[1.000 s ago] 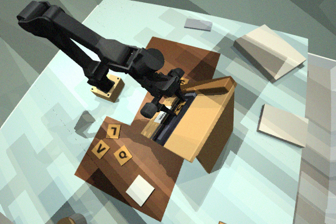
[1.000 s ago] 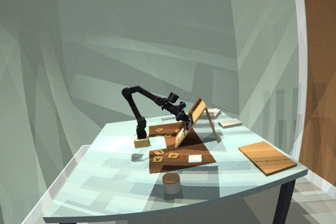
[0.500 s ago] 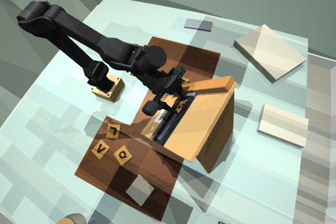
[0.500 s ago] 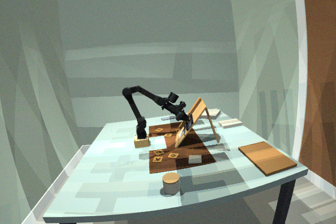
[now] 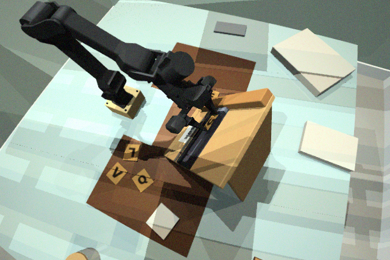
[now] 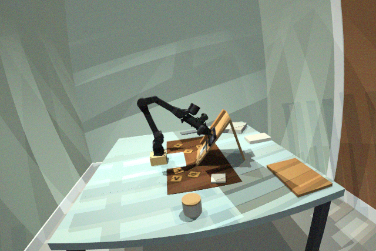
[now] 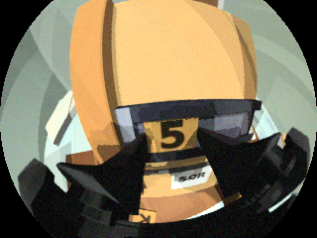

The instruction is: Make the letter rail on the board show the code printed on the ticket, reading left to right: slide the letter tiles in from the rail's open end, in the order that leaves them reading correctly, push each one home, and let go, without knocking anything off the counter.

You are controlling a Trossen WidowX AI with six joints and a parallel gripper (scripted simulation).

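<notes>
The s tile lies right at my gripper tip. The rest, counted from my gripper tip: white ticket: 90 mm below, 60 mm behind, 40 mm to the right; then brown mat: 160 mm behind, 150 mm below, 10 mm to the right; then k tile: 180 mm behind, 150 mm below, 90 mm to the left.
</notes>
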